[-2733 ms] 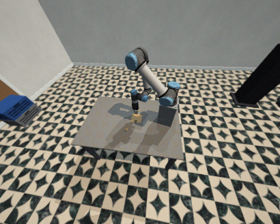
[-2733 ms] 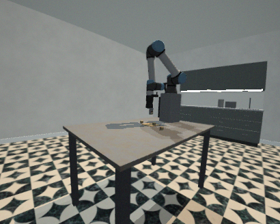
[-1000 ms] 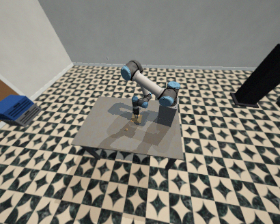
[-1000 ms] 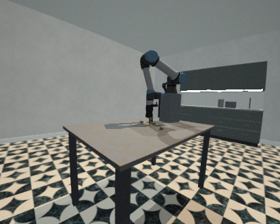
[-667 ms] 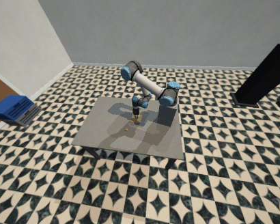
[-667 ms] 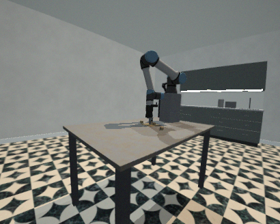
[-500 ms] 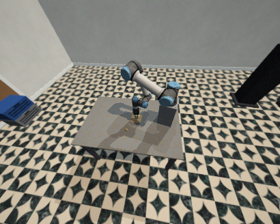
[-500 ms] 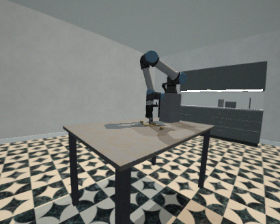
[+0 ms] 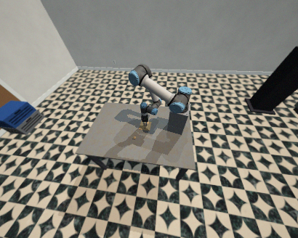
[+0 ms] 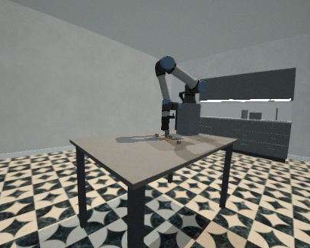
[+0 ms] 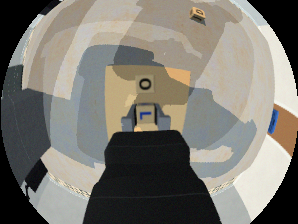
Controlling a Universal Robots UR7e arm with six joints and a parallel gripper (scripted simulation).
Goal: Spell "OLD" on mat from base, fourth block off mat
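The tan mat lies 2 cm below my hand.
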